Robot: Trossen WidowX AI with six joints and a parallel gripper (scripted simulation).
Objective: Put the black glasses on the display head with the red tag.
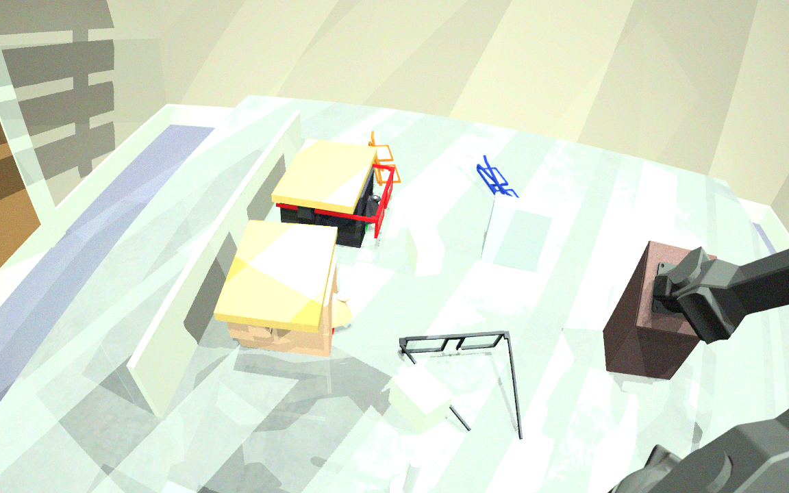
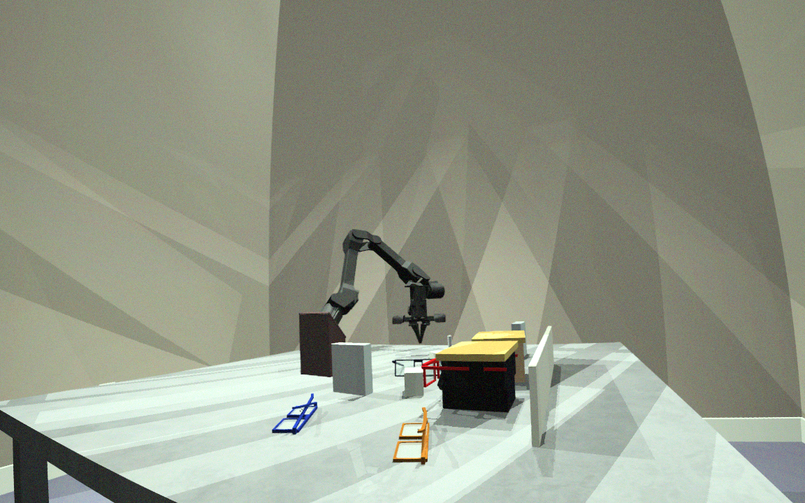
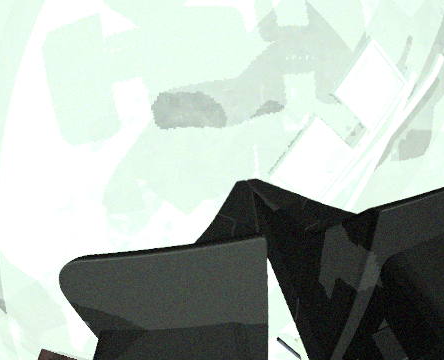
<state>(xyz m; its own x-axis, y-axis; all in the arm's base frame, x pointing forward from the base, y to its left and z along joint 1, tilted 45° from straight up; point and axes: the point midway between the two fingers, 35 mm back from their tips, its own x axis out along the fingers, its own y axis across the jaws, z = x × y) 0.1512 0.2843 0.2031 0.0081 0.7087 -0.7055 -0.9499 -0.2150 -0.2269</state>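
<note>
Now: gripper tip 14 cm short of the white peg, 9 cm to the left of it and 2 cm above it. From my gripper tip the other things lie so: white wall panel: 46 cm ahead, 40 cm to the right, 1 cm above; then tan display head: 32 cm ahead, 29 cm to the right, 1 cm above; then black display head: 33 cm ahead, 51 cm to the right, 1 cm above.
</note>
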